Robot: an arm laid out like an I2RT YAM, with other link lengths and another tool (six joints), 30 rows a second.
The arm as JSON. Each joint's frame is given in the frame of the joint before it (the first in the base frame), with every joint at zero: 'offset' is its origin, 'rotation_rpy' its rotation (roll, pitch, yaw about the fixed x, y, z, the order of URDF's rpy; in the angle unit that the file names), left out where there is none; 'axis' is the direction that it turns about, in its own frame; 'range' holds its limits. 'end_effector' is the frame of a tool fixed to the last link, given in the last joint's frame.
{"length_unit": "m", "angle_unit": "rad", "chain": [
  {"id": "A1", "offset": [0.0, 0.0, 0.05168], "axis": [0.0, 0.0, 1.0], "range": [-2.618, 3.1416]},
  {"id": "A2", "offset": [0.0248, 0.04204, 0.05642], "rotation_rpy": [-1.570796, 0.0, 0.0], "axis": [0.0, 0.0, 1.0], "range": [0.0, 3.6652]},
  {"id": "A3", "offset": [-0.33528, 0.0, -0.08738], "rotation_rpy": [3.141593, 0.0, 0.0], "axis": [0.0, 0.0, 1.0], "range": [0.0, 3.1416]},
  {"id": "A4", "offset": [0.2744, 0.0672, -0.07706], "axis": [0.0, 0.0, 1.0], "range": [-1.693, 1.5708]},
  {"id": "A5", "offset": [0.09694, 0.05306, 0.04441], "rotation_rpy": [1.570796, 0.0, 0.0], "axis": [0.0, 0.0, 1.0], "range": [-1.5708, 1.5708]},
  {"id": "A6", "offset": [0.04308, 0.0, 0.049], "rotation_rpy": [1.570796, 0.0, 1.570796], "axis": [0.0, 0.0, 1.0], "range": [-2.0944, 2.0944]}
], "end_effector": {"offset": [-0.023, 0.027, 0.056], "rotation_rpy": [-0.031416, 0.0, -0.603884]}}
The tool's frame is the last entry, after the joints.
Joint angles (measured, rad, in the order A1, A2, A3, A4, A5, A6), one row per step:
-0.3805, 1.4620, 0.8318, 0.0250, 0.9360, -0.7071
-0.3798, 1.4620, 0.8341, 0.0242, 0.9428, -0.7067
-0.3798, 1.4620, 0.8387, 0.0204, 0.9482, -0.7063
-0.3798, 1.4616, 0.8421, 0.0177, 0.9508, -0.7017
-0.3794, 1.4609, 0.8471, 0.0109, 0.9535, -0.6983
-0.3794, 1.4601, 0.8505, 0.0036, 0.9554, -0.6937
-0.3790, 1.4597, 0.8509, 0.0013, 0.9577, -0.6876
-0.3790, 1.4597, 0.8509, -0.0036, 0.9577, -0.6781
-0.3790, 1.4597, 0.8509, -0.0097, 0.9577, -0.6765
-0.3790, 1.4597, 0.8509, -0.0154, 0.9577, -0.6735
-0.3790, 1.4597, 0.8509, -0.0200, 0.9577, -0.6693
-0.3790, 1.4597, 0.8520, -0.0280, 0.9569, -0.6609
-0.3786, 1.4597, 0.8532, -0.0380, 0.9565, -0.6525
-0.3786, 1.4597, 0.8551, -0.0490, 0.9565, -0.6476
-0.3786, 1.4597, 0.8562, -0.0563, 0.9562, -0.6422
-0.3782, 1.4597, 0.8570, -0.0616, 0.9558, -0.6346
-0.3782, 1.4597, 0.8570, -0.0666, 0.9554, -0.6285
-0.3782, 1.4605, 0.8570, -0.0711, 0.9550, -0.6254
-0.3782, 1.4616, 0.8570, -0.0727, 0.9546, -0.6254
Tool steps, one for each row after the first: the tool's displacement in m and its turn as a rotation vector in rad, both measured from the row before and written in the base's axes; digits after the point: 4 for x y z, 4 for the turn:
0.0000, -0.0001, 0.0011, -0.0041, -0.0003, -0.0050
0.0001, -0.0004, 0.0015, -0.0031, 0.0000, -0.0046
0.0003, -0.0002, 0.0011, -0.0011, -0.0048, -0.0037
0.0002, 0.0000, 0.0014, -0.0005, -0.0016, -0.0029
-0.0002, 0.0001, 0.0008, 0.0008, -0.0010, -0.0031
-0.0001, 0.0002, 0.0000, 0.0002, -0.0038, -0.0035
-0.0002, 0.0003, -0.0007, 0.0031, -0.0043, -0.0031
-0.0006, 0.0003, -0.0007, 0.0025, 0.0042, -0.0005
-0.0005, 0.0003, -0.0007, 0.0025, 0.0025, -0.0010
-0.0004, 0.0002, -0.0006, 0.0022, 0.0004, -0.0014
-0.0003, 0.0004, -0.0006, 0.0041, -0.0016, -0.0022
-0.0005, 0.0006, -0.0008, 0.0045, 0.0003, -0.0022
-0.0007, 0.0004, -0.0005, 0.0040, 0.0039, -0.0017
-0.0004, 0.0003, -0.0005, 0.0031, 0.0007, -0.0017
-0.0001, 0.0004, -0.0004, 0.0028, -0.0030, -0.0020
-0.0003, 0.0003, -0.0006, 0.0028, -0.0011, -0.0019
-0.0003, 0.0002, -0.0008, 0.0026, 0.0020, -0.0008
0.0000, 0.0000, -0.0005, 0.0012, 0.0024, 0.0003

